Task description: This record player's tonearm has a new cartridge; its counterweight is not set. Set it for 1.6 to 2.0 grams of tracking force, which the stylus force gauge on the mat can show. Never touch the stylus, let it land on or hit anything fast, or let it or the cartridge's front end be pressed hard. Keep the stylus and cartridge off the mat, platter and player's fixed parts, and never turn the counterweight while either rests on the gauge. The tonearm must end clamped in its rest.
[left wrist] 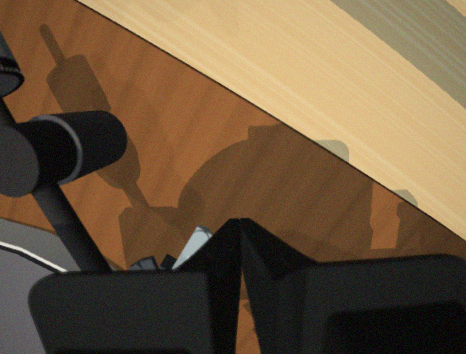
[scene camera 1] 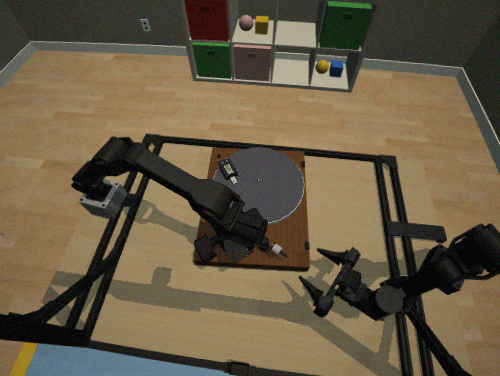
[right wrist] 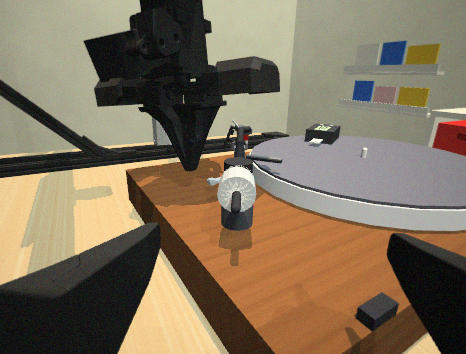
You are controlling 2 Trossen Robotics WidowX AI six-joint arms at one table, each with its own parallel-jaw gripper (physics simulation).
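Pixels of known places: left gripper, between the fingertips: (left wrist: 239, 228) (right wrist: 191, 170); right gripper, between the fingertips: (scene camera 1: 308, 262) (right wrist: 273, 238); left arm's base, origin of its link: (scene camera 1: 99, 192).
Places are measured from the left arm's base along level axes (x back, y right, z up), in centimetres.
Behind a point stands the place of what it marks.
The white counterweight (scene camera 1: 276, 249) @[y 5.8, x -59.8, z 3.6 cm] (right wrist: 236, 189) @[y 5.8, x -60.9, z 2.8 cm] sits on the rear of the tonearm; its dark front edge (left wrist: 9, 80) @[y 5.4, x -58.1, z 2.0 cm] shows in the left wrist view. The tonearm tube (left wrist: 67, 220) @[y 3.1, x -53.5, z 2.6 cm] runs past the dark pivot housing (left wrist: 75, 145) @[y 4.7, x -55.3, z 1.2 cm]. A pale lever (left wrist: 192, 247) @[y 3.3, x -49.0, z -1.0 cm] (right wrist: 214, 180) @[y 3.8, x -49.3, z -0.9 cm] sticks out beside it, partly behind a left finger. The stylus force gauge (scene camera 1: 228, 169) @[y -17.6, x -39.0, z 2.1 cm] (right wrist: 323, 133) @[y -16.4, x -41.2, z 1.6 cm] lies on the mat (scene camera 1: 280, 200) @[y -11.5, x -57.7, z 0.0 cm] (right wrist: 320, 167) @[y -8.4, x -51.3, z 0.0 cm]. My left gripper (left wrist: 239, 228) @[y 6.0, x -48.3, z 0.1 cm] (right wrist: 191, 170) @[y 6.0, x -48.3, z 0.1 cm] is shut and empty, low over the plinth beside the tonearm. My right gripper (scene camera 1: 310, 263) @[y 7.3, x -68.6, z 3.9 cm] (right wrist: 273, 238) @[y 7.3, x -68.6, z 3.9 cm] is open and empty behind the counterweight. The clamp's state cannot be told.
The wooden plinth (scene camera 1: 300, 235) @[y -2.6, x -65.9, z -2.6 cm] (left wrist: 165, 85) @[y 8.0, x -55.0, z -2.6 cm] (right wrist: 290, 260) @[y 2.1, x -62.4, z -2.6 cm] carries the platter and a small black block (right wrist: 377, 310) @[y 0.7, x -68.7, z -1.8 cm] near its edge. The platter's spindle (scene camera 1: 258, 180) @[y -16.4, x -49.4, z 1.2 cm] (right wrist: 364, 152) @[y -16.4, x -49.6, z 0.8 cm] stands up at its centre. A black frame (scene camera 1: 345, 154) @[y -42.0, x -77.9, z -7.3 cm] surrounds the table area.
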